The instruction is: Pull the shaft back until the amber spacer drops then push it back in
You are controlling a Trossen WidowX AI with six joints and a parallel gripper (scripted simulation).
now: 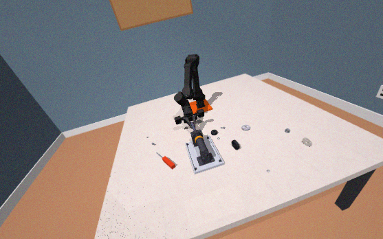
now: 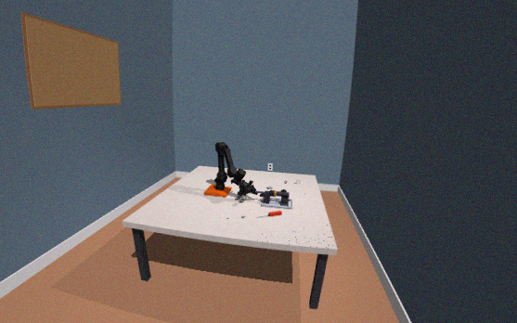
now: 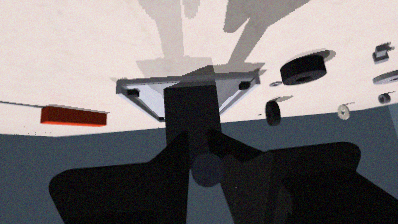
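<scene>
Right now the shaft is 5 cm ahead of my gripper tip and 2 cm above it. The rest, counted from my gripper tip: amber spacer (13 cm ahead, 2 cm above, 1 cm to the left).
</scene>
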